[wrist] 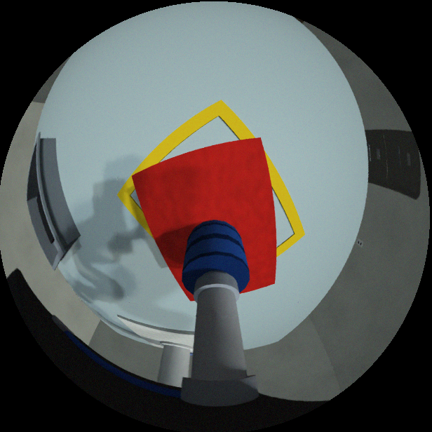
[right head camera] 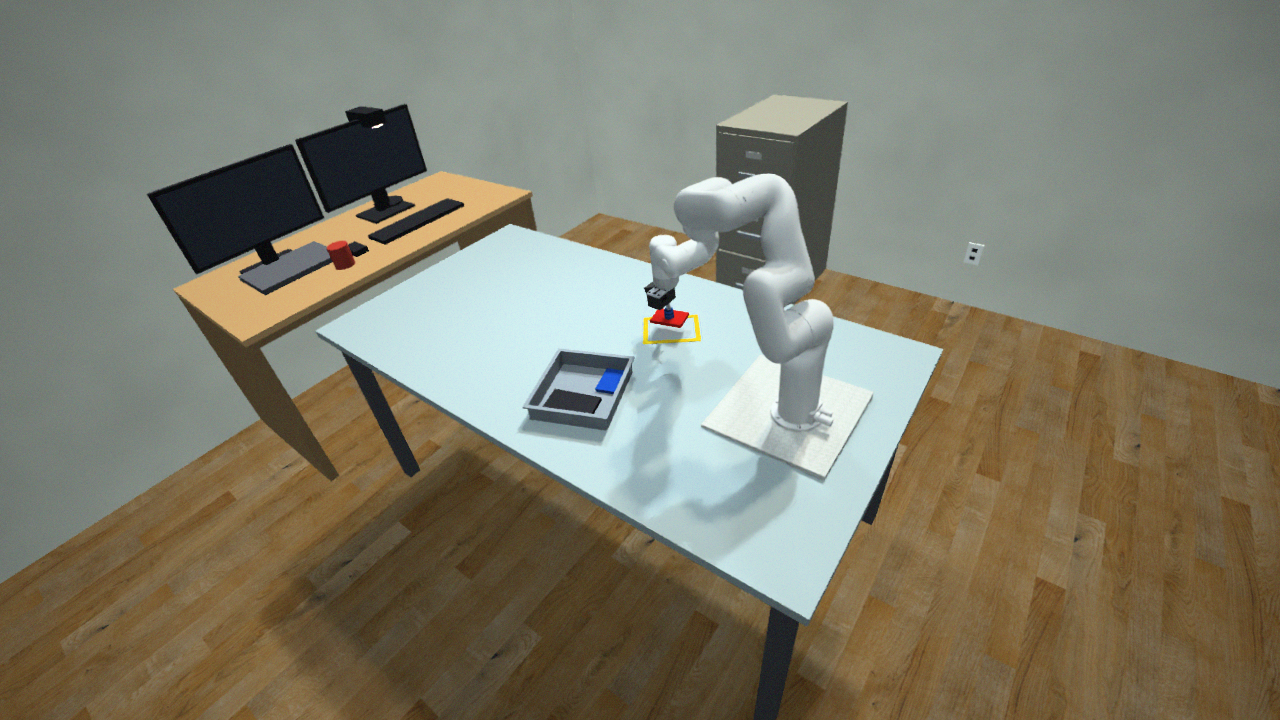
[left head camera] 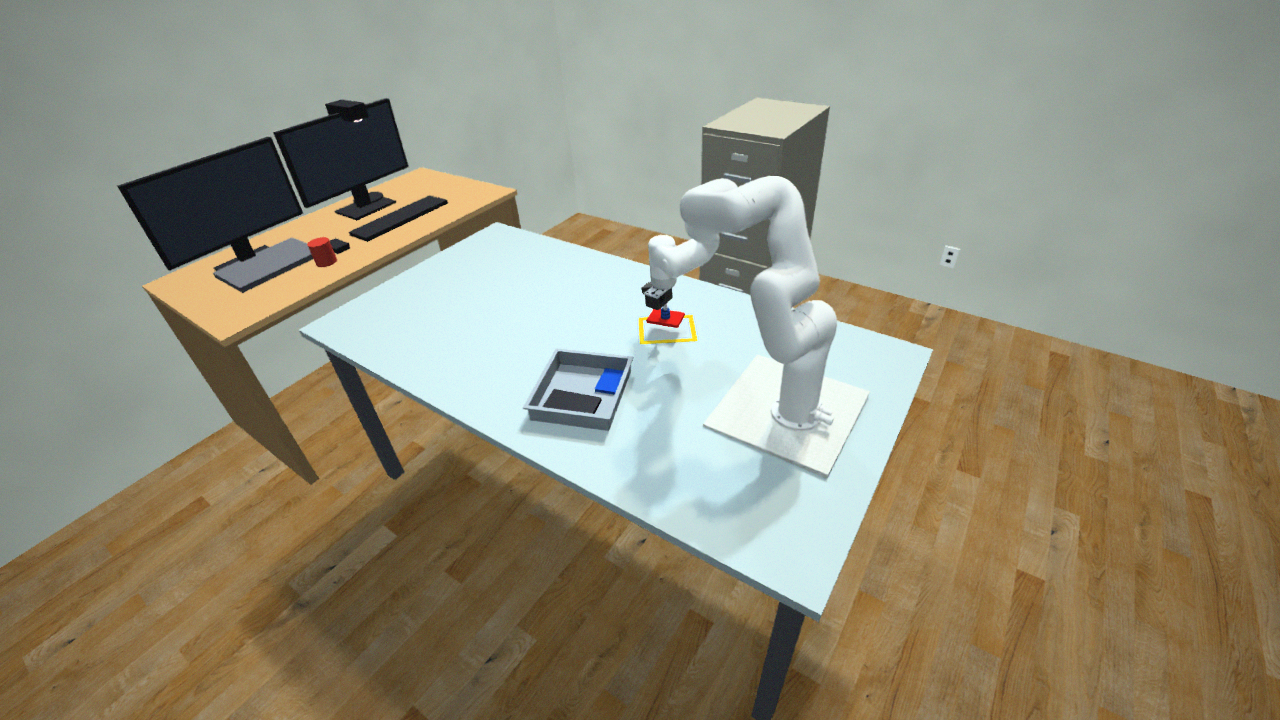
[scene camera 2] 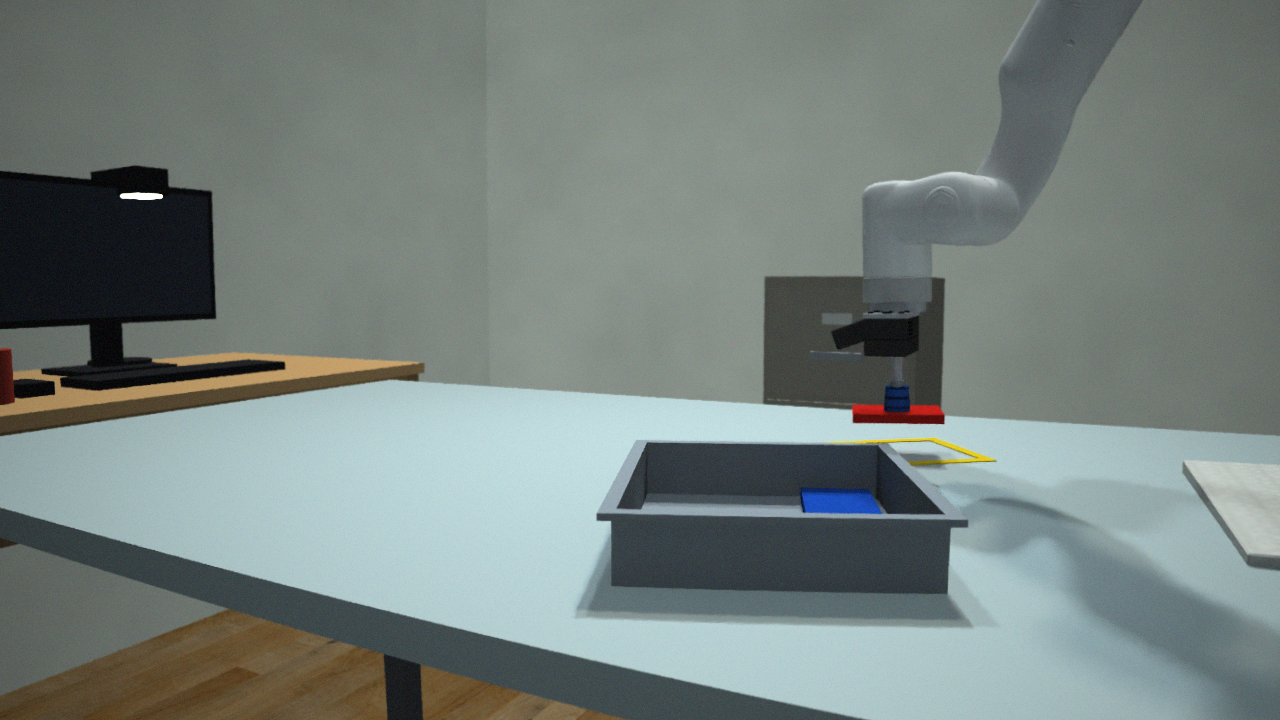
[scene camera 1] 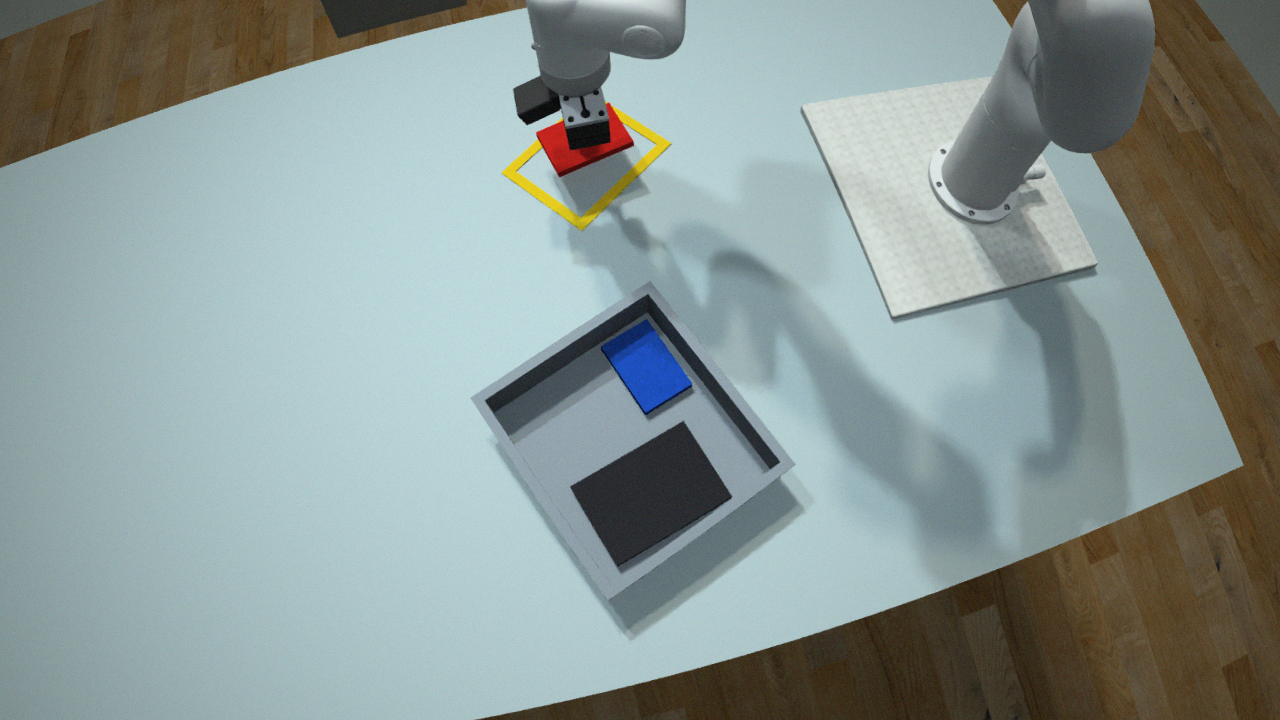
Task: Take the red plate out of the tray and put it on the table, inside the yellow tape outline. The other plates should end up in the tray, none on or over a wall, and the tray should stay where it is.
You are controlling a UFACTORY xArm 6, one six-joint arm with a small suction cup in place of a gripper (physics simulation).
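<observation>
My suction cup is shut on the red plate, which hangs level a little above the table over the yellow tape outline. In the wrist view the plate is turned relative to the outline and hides part of it. The grey tray stands on the table. A blue plate and a black plate lie inside it, apart.
The white base board under the arm lies beside the outline and tray. A wooden desk with monitors and a red mug stands beyond the table. A filing cabinet stands behind.
</observation>
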